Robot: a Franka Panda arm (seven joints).
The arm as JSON. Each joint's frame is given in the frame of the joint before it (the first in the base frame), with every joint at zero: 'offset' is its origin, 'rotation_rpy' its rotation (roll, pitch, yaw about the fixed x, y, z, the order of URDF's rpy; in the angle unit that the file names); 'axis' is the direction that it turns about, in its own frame. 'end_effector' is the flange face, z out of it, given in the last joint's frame.
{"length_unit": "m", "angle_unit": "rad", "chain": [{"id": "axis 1", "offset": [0.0, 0.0, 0.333], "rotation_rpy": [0.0, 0.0, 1.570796], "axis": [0.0, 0.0, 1.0]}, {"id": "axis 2", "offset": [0.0, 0.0, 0.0], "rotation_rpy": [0.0, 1.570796, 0.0], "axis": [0.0, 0.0, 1.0]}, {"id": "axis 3", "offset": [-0.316, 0.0, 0.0], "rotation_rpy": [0.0, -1.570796, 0.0], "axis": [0.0, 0.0, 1.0]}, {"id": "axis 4", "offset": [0.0, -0.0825, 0.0], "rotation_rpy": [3.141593, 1.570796, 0.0], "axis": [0.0, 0.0, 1.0]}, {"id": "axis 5", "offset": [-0.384, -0.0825, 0.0], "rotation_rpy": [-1.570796, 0.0, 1.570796], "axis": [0.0, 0.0, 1.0]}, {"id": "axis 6", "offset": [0.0, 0.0, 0.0], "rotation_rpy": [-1.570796, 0.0, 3.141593], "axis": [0.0, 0.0, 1.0]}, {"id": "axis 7", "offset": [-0.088, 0.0, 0.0], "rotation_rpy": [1.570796, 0.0, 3.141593], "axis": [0.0, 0.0, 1.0]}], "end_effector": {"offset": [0.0, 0.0, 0.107], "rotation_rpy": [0.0, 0.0, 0.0]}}
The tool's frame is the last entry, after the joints.
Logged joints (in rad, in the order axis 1, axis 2, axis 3, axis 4, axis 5, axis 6, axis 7), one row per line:
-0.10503, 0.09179, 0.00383, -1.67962, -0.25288, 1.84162, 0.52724
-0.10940, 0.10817, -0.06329, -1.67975, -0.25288, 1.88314, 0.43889
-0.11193, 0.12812, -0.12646, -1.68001, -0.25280, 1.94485, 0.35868
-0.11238, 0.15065, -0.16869, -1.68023, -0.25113, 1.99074, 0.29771
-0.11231, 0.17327, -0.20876, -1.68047, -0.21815, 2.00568, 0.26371
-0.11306, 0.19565, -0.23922, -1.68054, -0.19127, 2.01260, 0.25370
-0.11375, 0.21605, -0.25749, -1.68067, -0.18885, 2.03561, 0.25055
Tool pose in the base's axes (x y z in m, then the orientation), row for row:
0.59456, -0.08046, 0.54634, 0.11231, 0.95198, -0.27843, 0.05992
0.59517, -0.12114, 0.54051, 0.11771, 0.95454, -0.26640, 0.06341
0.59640, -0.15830, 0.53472, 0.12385, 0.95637, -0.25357, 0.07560
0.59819, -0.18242, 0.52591, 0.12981, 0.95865, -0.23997, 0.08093
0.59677, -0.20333, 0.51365, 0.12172, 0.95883, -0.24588, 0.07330
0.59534, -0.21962, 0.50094, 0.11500, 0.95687, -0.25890, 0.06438
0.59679, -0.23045, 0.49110, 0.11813, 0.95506, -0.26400, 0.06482
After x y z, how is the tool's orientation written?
As a quaternion, w x y z.
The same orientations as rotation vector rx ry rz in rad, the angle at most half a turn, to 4 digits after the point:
2.7941, -0.8172, 0.1759
2.7930, -0.7795, 0.1855
2.7885, -0.7393, 0.2204
2.7857, -0.6973, 0.2352
2.7991, -0.7178, 0.2140
2.8041, -0.7587, 0.1887
2.7938, -0.7723, 0.1896

